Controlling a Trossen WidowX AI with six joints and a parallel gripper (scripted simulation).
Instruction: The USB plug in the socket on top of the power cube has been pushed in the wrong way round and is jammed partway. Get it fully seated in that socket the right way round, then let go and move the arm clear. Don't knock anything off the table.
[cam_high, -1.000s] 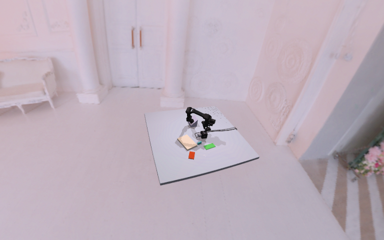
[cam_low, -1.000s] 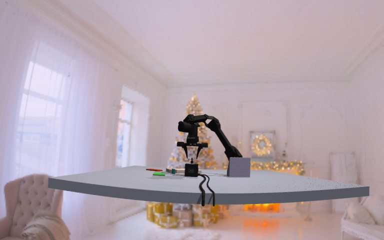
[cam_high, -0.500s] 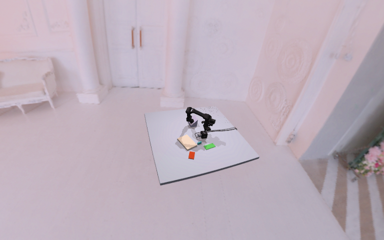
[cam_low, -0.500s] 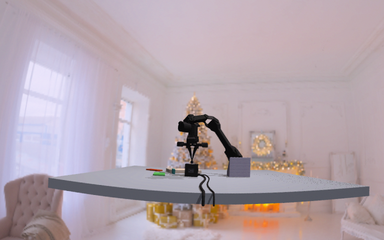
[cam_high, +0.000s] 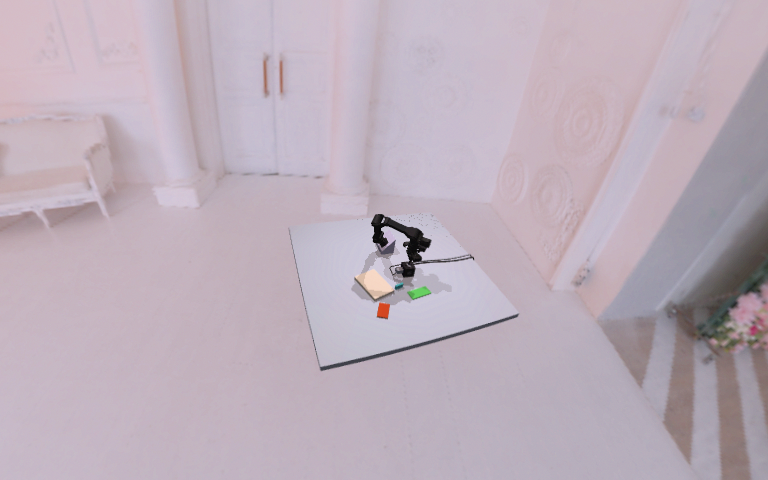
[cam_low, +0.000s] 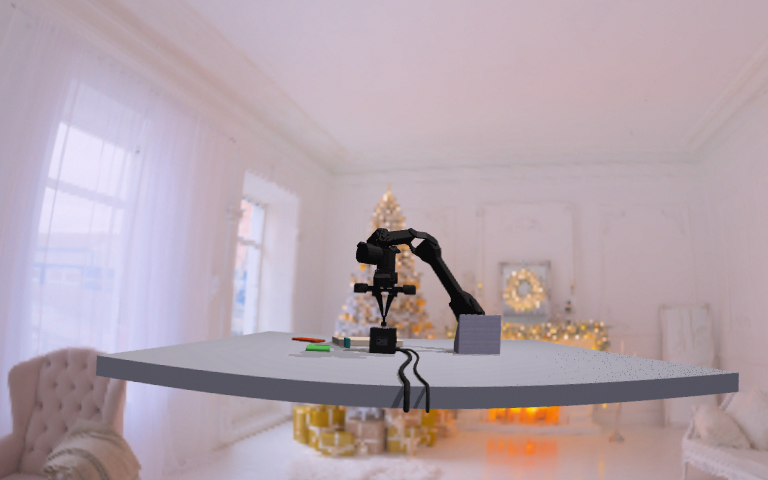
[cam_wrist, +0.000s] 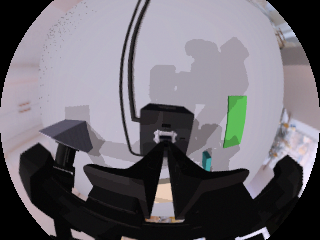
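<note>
The USB socket lies 4 cm below my gripper tip and 1 cm to the right of it. From my gripper tip the other things lie so: dark USB plug 2 cm below; then teal block 13 cm ahead, 11 cm to the right, 9 cm below; then green block 20 cm ahead, 10 cm below, 1 cm to the left.
</note>
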